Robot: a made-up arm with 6 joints.
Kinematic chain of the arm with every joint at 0, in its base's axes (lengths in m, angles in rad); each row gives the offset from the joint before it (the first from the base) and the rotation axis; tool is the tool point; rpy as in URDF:
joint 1: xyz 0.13 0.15 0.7 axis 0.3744 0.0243 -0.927
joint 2: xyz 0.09 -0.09 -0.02 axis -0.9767 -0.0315 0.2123
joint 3: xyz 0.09 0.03 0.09 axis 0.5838 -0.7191 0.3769
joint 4: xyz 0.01 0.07 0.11 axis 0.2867 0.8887 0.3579
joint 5: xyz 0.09 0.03 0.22 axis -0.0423 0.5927 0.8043
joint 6: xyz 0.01 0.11 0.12 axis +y
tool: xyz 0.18 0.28 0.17 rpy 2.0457 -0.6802 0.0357
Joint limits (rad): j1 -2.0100..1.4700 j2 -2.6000..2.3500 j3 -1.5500..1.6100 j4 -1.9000..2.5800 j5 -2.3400..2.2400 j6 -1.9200..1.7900
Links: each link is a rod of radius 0.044 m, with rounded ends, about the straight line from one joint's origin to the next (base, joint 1, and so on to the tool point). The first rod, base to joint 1, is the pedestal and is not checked.
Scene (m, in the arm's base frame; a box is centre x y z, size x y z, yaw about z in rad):
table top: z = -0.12
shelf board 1: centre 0.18 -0.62 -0.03 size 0.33 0.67 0.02 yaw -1
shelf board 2: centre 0.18 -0.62 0.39 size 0.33 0.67 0.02 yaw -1
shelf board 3: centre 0.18 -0.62 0.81 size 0.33 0.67 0.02 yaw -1
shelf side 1: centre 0.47 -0.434 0.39 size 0.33 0.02 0.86 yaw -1
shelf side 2: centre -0.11 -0.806 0.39 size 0.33 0.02 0.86 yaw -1
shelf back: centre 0.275 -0.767 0.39 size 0.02 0.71 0.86 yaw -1
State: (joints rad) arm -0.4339 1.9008 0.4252 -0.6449 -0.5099 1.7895
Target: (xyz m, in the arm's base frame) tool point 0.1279 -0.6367 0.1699
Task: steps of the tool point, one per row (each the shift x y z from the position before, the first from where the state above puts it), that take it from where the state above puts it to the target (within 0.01 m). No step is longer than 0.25 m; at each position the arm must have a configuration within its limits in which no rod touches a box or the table.
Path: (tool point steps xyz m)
1: 0.2224 0.0421 -0.0026
2: 0.1925 -0.0563 0.0131
3: 0.1203 -0.1238 0.0110
4: 0.0314 -0.1418 -0.0007
5: -0.0420 -0.2166 -0.0610
6: -0.1231 -0.1971 -0.0165
7: -0.1818 -0.1477 0.0355
8: -0.2060 -0.0807 0.0899
9: 0.0405 -0.1051 0.0210
10: 0.0552 -0.0763 0.0006
11: 0.0515 -0.0478 -0.0216

